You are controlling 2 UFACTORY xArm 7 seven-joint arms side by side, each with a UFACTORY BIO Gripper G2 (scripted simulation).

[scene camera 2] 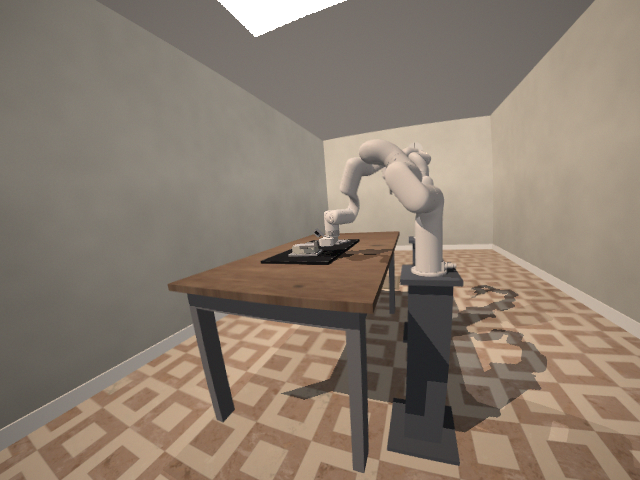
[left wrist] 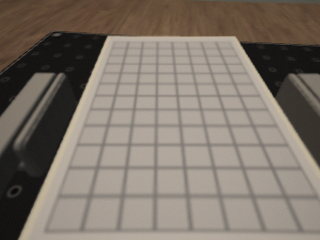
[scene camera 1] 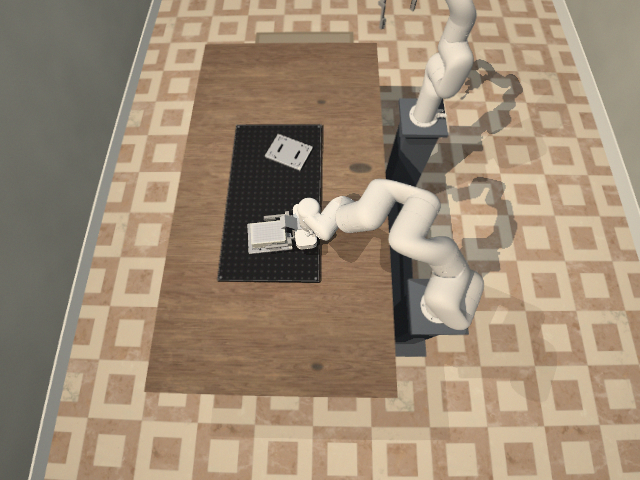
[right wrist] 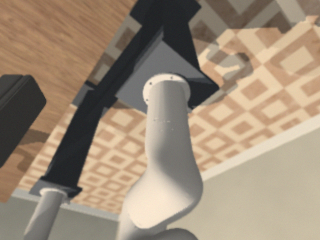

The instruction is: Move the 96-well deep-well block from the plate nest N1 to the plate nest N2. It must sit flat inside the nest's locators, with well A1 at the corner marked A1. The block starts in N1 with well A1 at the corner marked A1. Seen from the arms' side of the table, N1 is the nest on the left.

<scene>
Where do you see a white deep-well block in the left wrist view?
At 170,130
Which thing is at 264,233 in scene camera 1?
A white deep-well block.
</scene>
